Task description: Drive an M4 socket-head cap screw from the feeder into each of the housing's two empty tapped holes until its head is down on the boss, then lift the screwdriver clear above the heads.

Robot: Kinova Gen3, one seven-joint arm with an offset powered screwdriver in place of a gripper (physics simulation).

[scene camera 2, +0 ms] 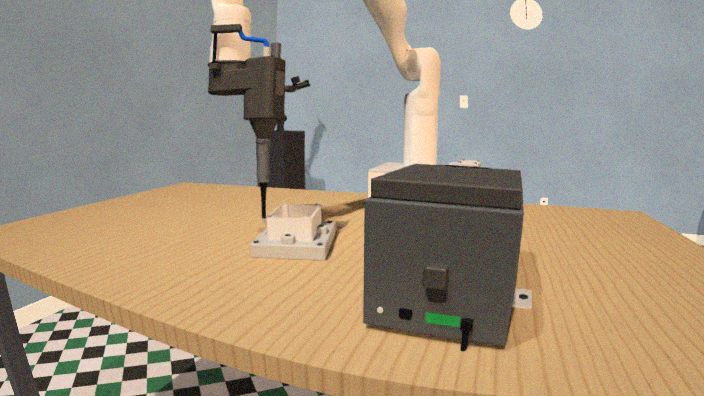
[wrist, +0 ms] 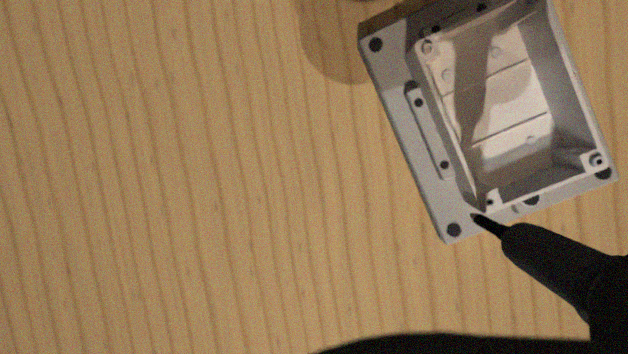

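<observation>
The pale open-topped housing sits on a grey fixture plate. In the wrist view, the near left corner boss shows a dark open hole. Round screw heads show on the upper left boss and the right boss; the fourth corner is cut off. My screwdriver points down, its tip just outside the housing's near left corner, beside the boss and near rim height. Whether a screw is on the bit is too small to tell. The dark feeder box stands at the front right.
A small metal tab sticks out at the feeder's right side. The arm's base column stands behind the feeder. A black cabinet stands behind the table. Bosses and a raised bar stand on the fixture plate.
</observation>
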